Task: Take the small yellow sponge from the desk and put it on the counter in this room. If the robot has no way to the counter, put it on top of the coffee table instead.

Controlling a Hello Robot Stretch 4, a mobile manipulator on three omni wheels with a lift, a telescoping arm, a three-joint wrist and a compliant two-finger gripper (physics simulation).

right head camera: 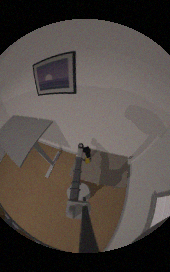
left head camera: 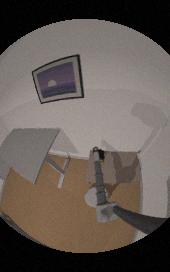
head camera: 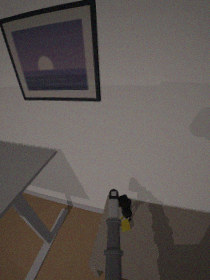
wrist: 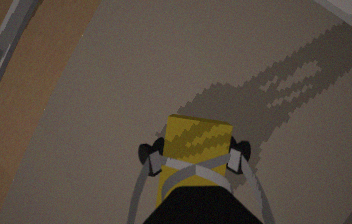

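Pixels of known places: gripper, fingertip midpoint: (right head camera: 86,159) (head camera: 124,222) (wrist: 193,148); robot's base, origin of the base link: (left head camera: 95,195).
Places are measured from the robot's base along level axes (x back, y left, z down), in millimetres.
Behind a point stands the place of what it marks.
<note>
The small yellow sponge (head camera: 125,224) @[z -469, x -522, y -91 mm] (left head camera: 102,162) @[z -470, x -518, y -123 mm] (right head camera: 87,161) @[z -464, x -503, y -102 mm] (wrist: 200,137) @[z -468, x -577, y -83 mm] is held between the two fingertips of my gripper (head camera: 126,218) (wrist: 193,148) @[z -422, x -555, y -85 mm], which is shut on it. In the wrist view the sponge's far end sticks out past the fingertips. It is over the low brown-grey table (head camera: 142,250) @[z -423, x -369, y -203 mm] (left head camera: 129,174) @[z -423, x -246, y -532 mm] (right head camera: 116,175) @[z -423, x -293, y -568 mm] (wrist: 100,100) @[z -422, x -571, y 39 mm]; the gripper's shadow falls on the top right beside the sponge. The exact gap below the sponge cannot be told. The grey desk (head camera: 20,172) @[z -922, x -618, y 616 mm] (left head camera: 25,150) @[z -922, x -500, y 899 mm] (right head camera: 27,132) @[z -923, x -594, y 766 mm] stands at the left. A counter does not show.
A white wall with a framed sunset picture (head camera: 52,55) @[z -1558, x -863, y 322 mm] (left head camera: 57,80) @[z -1528, x -860, y 307 mm] (right head camera: 55,73) @[z -1543, x -854, y 278 mm] stands behind the low table. The desk's pale leg and foot (head camera: 47,245) stand on the wooden floor (left head camera: 50,215) @[z 28, x 534, y 917 mm] left of the table. A side wall (right head camera: 150,185) @[z -691, x -13, y -995 mm] is close at the table's right.
</note>
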